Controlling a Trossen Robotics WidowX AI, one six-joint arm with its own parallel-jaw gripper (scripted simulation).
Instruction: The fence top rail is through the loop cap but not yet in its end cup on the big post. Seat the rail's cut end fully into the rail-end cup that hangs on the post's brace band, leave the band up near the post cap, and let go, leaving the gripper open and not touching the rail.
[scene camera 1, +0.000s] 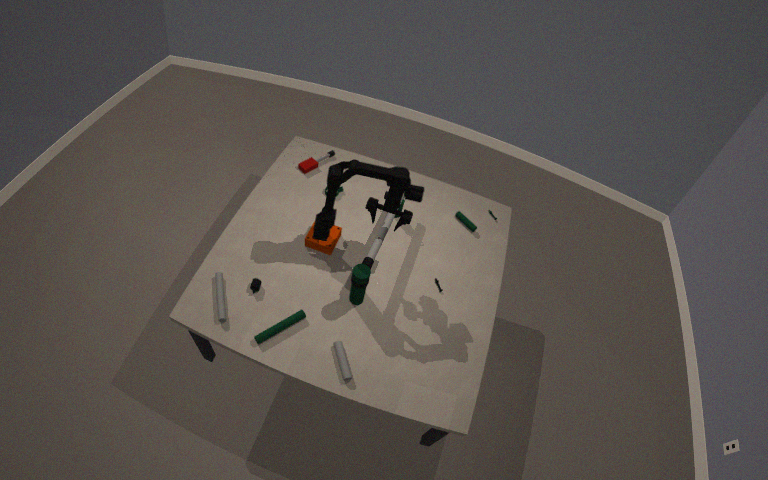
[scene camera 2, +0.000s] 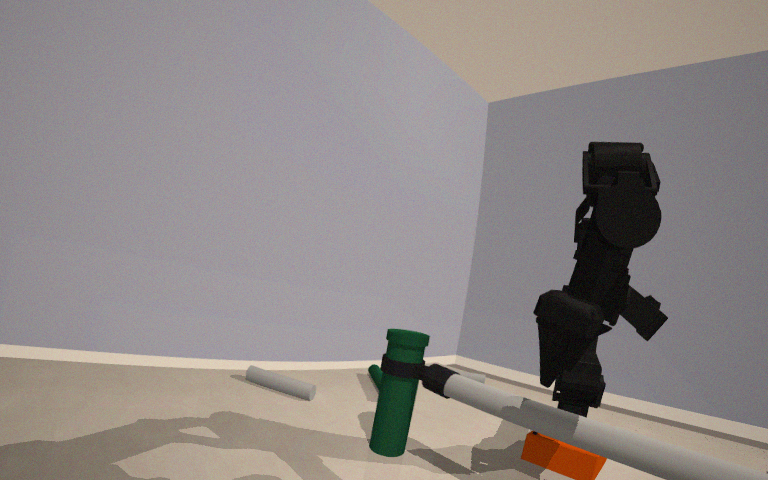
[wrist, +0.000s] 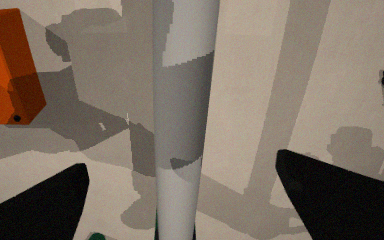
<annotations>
My gripper (wrist: 184, 166) is 11 cm from the lens. A grey top rail (wrist: 184, 46) is 12 cm from the lens.
</annotations>
